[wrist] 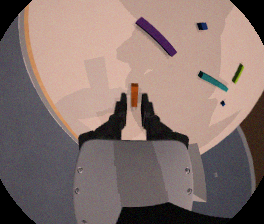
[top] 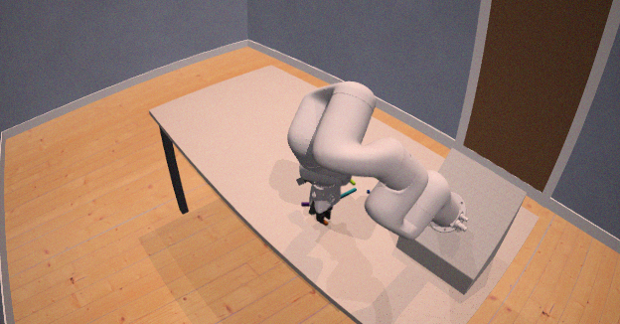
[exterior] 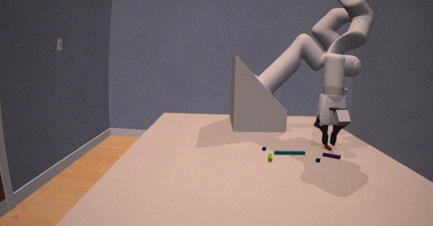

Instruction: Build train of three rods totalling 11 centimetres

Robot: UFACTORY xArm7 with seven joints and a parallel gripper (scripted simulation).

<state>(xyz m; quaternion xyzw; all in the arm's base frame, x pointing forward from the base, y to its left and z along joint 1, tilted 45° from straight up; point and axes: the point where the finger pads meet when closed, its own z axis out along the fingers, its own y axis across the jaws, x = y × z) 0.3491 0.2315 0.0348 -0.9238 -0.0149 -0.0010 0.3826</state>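
The orange rod lies 30 mm below my hand. The rest, counted from my hand: turquoise rod (50 mm ahead, 150 mm to the right, 30 mm below); then purple rod (90 mm ahead, 20 mm to the right, 30 mm below); then lime rod (90 mm ahead, 220 mm to the right, 30 mm below).
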